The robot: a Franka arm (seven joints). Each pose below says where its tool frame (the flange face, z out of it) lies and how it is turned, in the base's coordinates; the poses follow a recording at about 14 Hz.
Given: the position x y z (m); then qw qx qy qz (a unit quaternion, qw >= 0).
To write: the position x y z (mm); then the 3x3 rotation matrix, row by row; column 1 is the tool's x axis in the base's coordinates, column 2 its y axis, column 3 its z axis. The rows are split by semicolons. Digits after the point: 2 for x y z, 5 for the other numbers.
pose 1, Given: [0.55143 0.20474 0.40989 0.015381 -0.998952 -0.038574 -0.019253]
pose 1, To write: 551.43 204.74 409.89; 0.99628 0.07766 0.03728; 0.07647 -0.99655 0.03222; 0.03965 -0.02924 -0.99879
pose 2, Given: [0.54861 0.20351 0.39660 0.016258 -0.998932 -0.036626 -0.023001]
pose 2, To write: 548.61 203.51 396.60; 0.99626 0.07392 0.04476; 0.07243 -0.99679 0.03417; 0.04714 -0.03080 -0.99841
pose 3, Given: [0.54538 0.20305 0.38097 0.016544 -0.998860 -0.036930 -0.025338]
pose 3, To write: 545.38 203.05 380.97; 0.99599 0.07461 0.04940; 0.07294 -0.99672 0.03492; 0.05184 -0.03118 -0.99817
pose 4, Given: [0.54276 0.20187 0.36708 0.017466 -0.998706 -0.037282 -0.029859]
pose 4, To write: 542.76 201.87 367.08; 0.99544 0.07551 0.05834; 0.07342 -0.99661 0.03711; 0.06094 -0.03266 -0.99761
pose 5, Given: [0.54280 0.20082 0.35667 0.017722 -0.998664 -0.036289 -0.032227]
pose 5, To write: 542.80 200.82 356.67; 0.99529 0.07362 0.06308; 0.07134 -0.99674 0.03774; 0.06565 -0.03306 -0.99729
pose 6, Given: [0.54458 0.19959 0.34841 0.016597 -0.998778 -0.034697 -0.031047]
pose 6, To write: 544.58 199.59 348.41; 0.99566 0.07034 0.06087; 0.06828 -0.99704 0.03531; 0.06317 -0.03100 -0.99752
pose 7, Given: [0.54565 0.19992 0.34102 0.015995 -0.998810 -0.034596 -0.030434]
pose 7, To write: 545.65 199.92 341.02; 0.99575 0.07008 0.05969; 0.06814 -0.99709 0.03406; 0.06190 -0.02985 -0.99764
